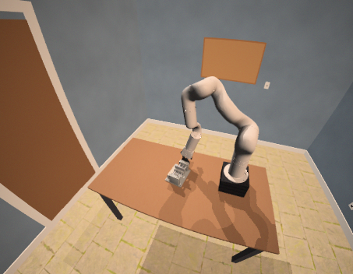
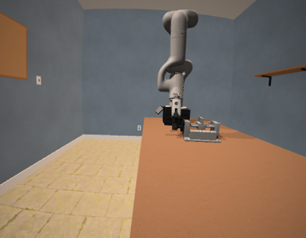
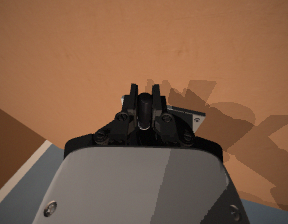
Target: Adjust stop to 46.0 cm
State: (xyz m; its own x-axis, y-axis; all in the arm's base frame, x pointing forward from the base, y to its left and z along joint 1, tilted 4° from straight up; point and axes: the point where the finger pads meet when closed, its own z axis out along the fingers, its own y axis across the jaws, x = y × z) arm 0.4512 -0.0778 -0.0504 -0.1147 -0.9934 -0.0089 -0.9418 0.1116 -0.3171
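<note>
Right now the dark round handwheel handle is 10 mm to the left of my hand. Also, from my hand: black handwheel 20 mm to the left.
</note>
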